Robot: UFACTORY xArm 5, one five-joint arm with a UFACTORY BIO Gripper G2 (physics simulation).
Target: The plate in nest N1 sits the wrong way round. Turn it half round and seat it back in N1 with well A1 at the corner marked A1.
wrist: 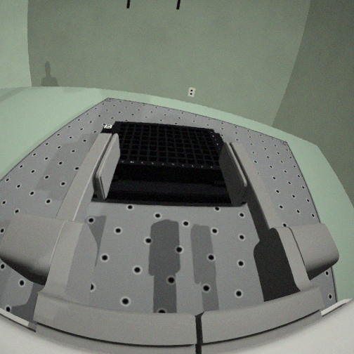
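Observation:
The plate, black with a grid of square wells, sits in the black nest N1, in the middle of the wrist view. Small white marks run along its near edge and its right edge, too small to read. A white corner tag shows at the nest's far left corner; its print is blurred. My gripper is shut to its narrow stop with nothing between its two flat pads. It is above the plate, and the pads overlap the left and right ends of plate and nest in the view, hiding parts of both.
The nest stands on a grey board dotted with holes, which lies on a pale green surface. Shadows of the gripper fall on the board nearer the camera. A green wall with a small white socket rises behind.

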